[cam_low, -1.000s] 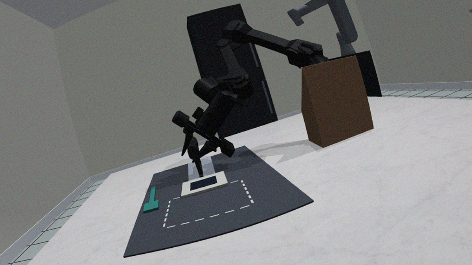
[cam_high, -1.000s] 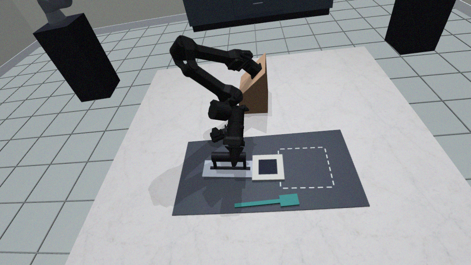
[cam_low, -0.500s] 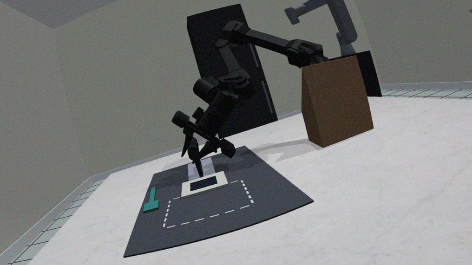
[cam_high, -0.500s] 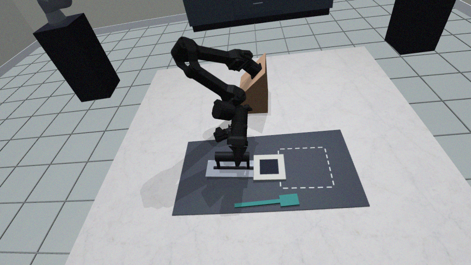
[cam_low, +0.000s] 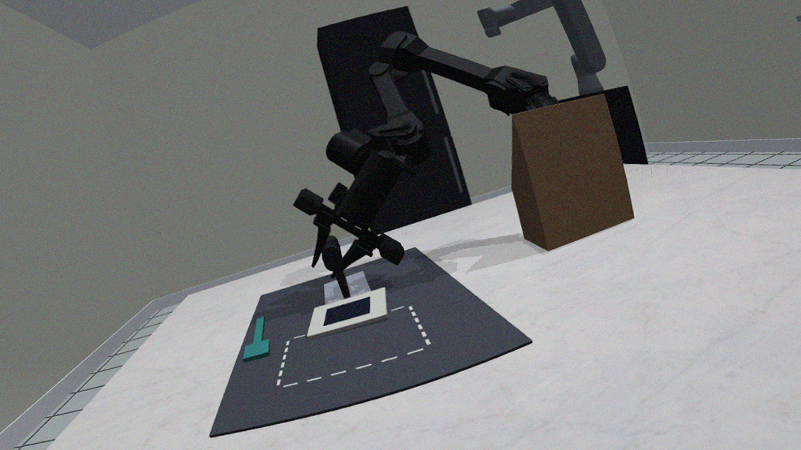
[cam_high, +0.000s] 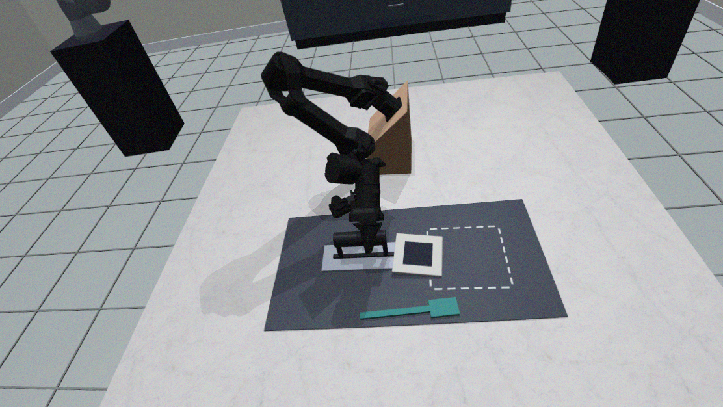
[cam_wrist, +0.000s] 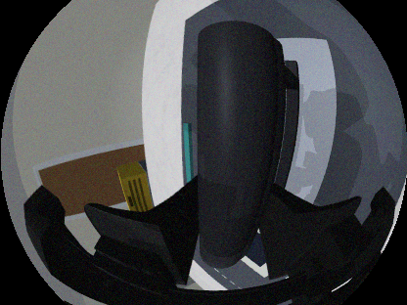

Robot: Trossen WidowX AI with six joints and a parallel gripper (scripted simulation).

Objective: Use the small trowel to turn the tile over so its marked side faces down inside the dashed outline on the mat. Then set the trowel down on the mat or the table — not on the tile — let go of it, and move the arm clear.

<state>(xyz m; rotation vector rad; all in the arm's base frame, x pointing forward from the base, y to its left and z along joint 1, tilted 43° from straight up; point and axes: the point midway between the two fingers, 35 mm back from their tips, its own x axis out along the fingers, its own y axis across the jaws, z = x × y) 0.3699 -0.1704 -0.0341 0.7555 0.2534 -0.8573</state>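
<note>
Right now the tile is 110 mm to the left of my gripper tip, 50 mm below it and 20 mm behind it. Round my gripper tip: dark mat: 80 mm to the left, 70 mm below, 10 mm behind; teal flat tool: 130 mm ahead, 100 mm to the left, 50 mm below; trowel: 30 mm behind, 10 mm below.
</note>
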